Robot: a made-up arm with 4 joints.
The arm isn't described. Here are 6 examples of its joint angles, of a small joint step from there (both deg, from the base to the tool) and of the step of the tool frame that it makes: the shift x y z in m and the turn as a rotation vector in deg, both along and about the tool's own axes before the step.
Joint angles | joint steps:
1: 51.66 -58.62 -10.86 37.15 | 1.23 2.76 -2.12 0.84
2: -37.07 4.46 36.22 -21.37 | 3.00 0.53 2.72 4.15
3: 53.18 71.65 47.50 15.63 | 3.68 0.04 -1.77 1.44
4: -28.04 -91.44 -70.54 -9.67 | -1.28 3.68 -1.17 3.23
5: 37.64 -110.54 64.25 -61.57 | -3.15 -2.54 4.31 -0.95
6: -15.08 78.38 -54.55 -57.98 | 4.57 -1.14 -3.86 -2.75
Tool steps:
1: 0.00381 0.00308 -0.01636 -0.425 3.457 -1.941
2: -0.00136 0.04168 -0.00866 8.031 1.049 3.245
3: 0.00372 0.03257 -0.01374 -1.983 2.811 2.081
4: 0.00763 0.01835 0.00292 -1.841 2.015 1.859
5: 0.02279 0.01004 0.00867 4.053 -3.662 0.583
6: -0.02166 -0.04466 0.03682 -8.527 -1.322 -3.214
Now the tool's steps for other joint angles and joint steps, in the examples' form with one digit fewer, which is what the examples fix.
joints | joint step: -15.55 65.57 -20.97 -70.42 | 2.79 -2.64 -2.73 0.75
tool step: 0.0003 -0.0317 0.0302 -2.16 -1.63 -2.20
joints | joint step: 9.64 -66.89 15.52 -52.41 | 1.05 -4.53 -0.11 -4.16
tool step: 0.0092 -0.0116 0.0203 -1.56 -3.70 -4.23
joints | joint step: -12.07 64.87 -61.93 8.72 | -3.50 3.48 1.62 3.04
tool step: 0.0352 0.0088 -0.0351 3.34 5.30 3.18
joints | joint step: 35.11 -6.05 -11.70 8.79 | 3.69 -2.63 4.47 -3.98
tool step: -0.0024 0.0357 0.0120 2.51 -5.79 4.16
